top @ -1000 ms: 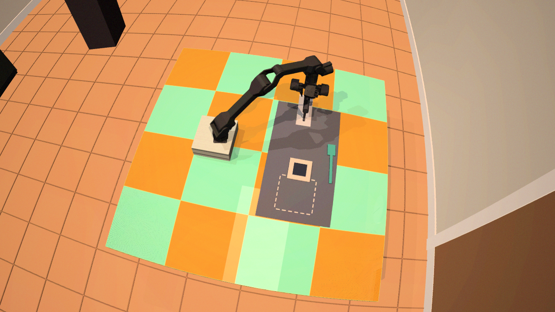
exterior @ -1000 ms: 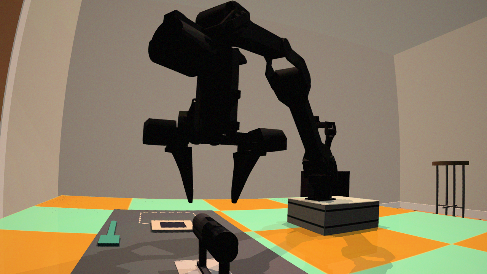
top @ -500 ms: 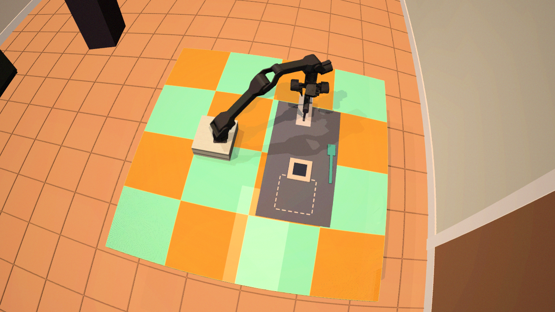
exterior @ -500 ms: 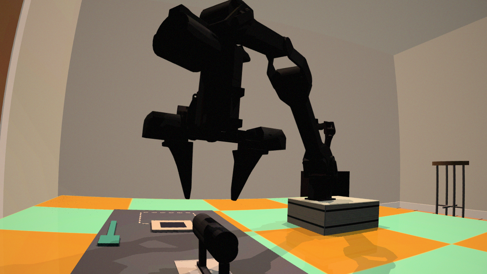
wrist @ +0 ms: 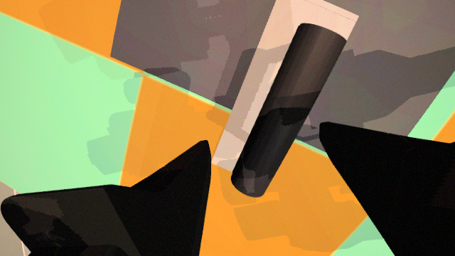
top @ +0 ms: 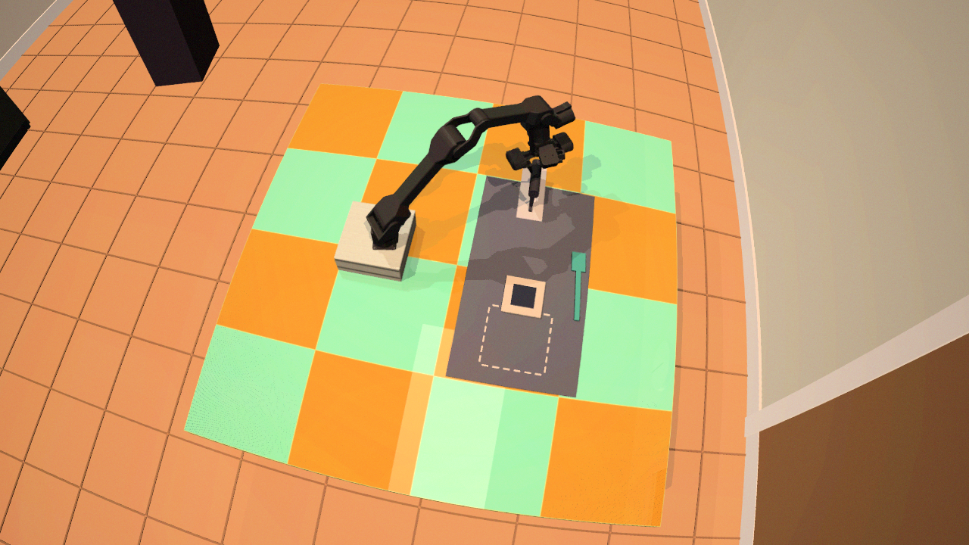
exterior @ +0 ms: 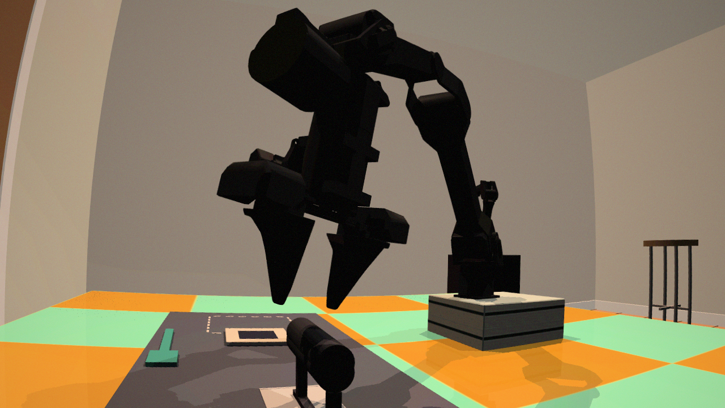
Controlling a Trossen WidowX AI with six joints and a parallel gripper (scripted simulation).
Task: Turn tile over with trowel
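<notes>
My gripper tip is now 7 cm above the small trowel, 3 cm to the left of it and 1 cm past it. Round my gripper tip: pale tile (35 cm to the right, 11 cm below, 6 cm behind); then grey mat (29 cm to the right, 13 cm below, 4 cm behind); then green trowel-like tool (30 cm to the right, 11 cm below, 10 cm ahead).
</notes>
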